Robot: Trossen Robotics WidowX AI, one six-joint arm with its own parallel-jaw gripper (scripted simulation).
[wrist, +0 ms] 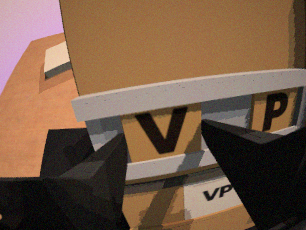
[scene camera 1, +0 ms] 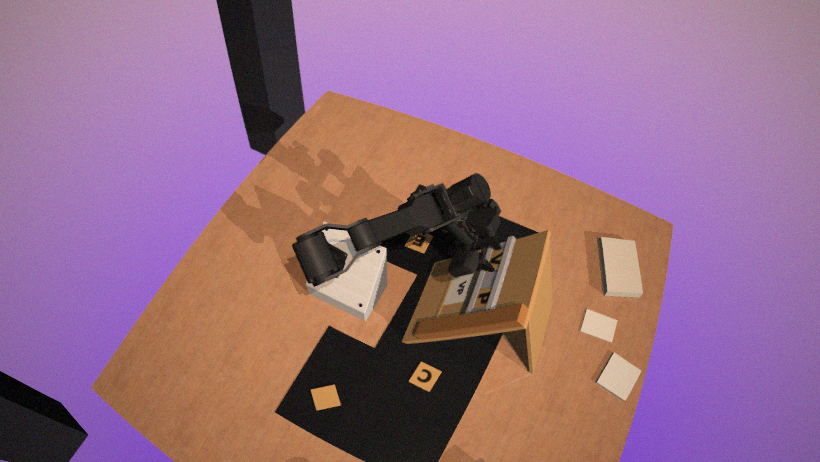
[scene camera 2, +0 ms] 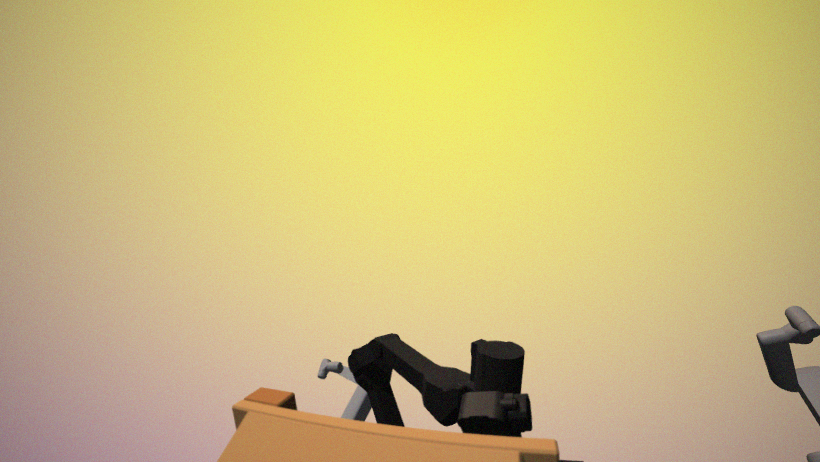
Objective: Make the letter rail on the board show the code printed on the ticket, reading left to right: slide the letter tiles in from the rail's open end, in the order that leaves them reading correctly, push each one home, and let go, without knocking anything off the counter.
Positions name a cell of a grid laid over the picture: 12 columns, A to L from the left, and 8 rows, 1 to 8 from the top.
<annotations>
thick white block: wrist C3; scene camera 1 J5; not seen in scene camera 2 (out of frame)
</annotations>
